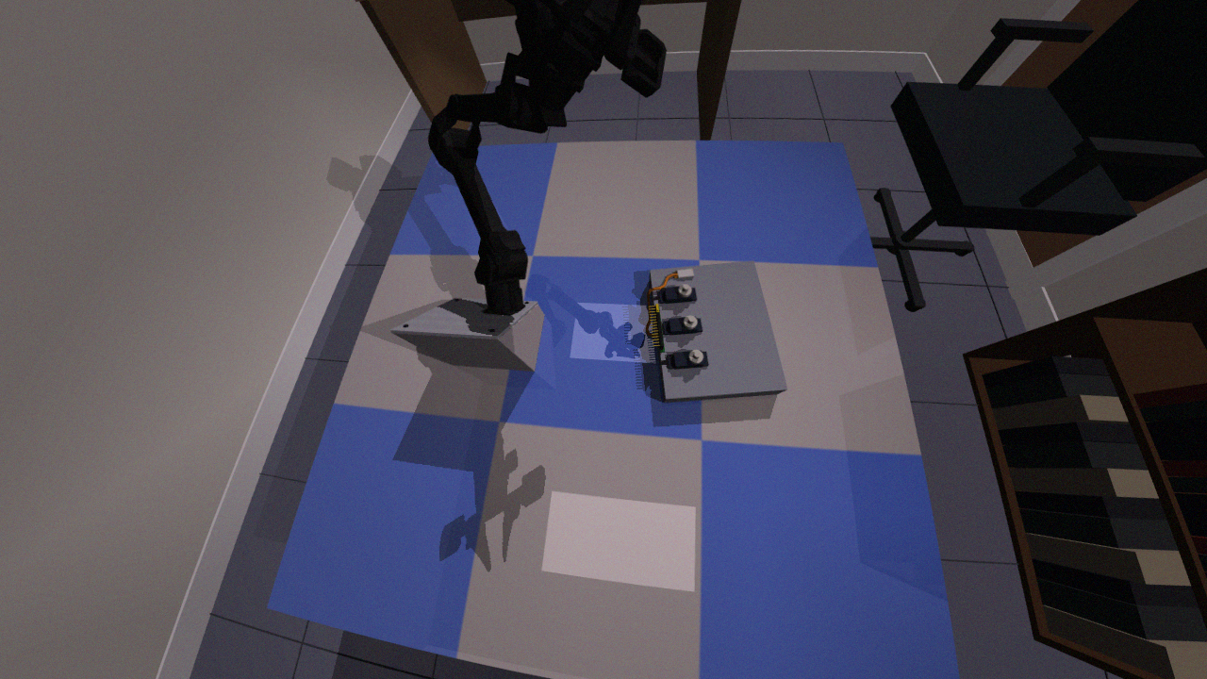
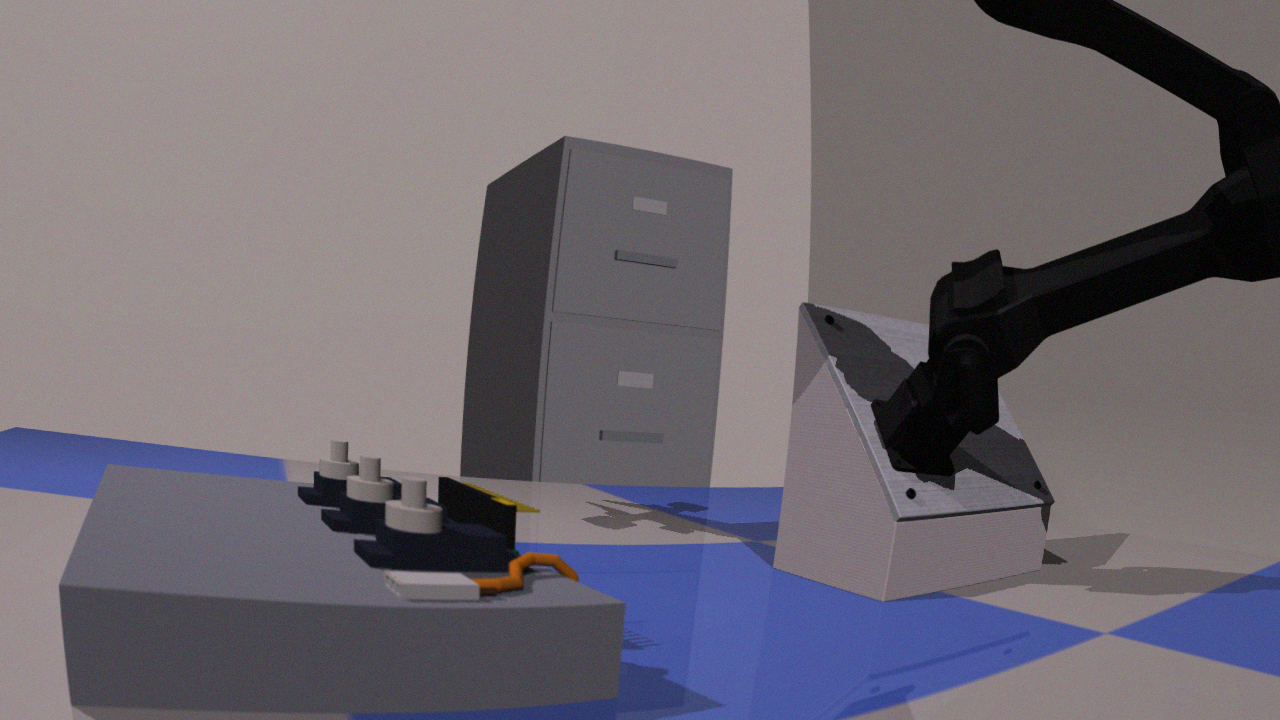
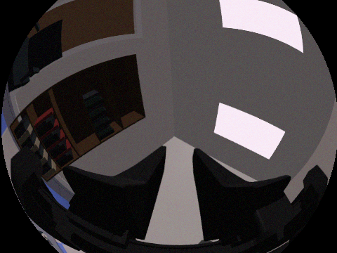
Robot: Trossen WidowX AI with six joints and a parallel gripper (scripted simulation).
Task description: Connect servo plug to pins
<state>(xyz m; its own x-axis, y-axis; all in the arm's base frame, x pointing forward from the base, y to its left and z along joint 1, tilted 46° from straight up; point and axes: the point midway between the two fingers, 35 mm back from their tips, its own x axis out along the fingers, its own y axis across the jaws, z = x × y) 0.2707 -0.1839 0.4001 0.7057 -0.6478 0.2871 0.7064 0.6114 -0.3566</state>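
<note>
The yellow band lies 5 cm ahead of my gripper tip, 9 cm to the right of it and 50 cm below it. The rest, counted from my gripper tip: grey printed holder: 22 cm ahead, 9 cm to the right, 54 cm below.
</note>
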